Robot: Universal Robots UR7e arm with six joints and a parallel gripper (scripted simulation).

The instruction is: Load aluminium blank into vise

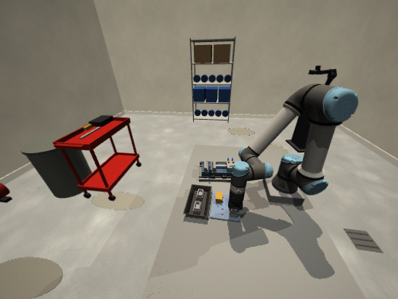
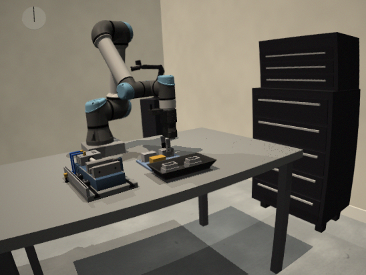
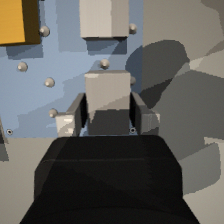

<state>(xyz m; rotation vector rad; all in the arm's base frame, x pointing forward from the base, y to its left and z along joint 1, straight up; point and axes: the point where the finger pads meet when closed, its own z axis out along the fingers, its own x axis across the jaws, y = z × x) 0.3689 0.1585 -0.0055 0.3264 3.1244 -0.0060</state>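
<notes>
The aluminium blank lies 3 cm below my hand. From my hand the other things lie so: brass blank 11 cm to the right, 7 cm ahead, 3 cm below; vise 37 cm to the right, 4 cm ahead, 1 cm below.
</notes>
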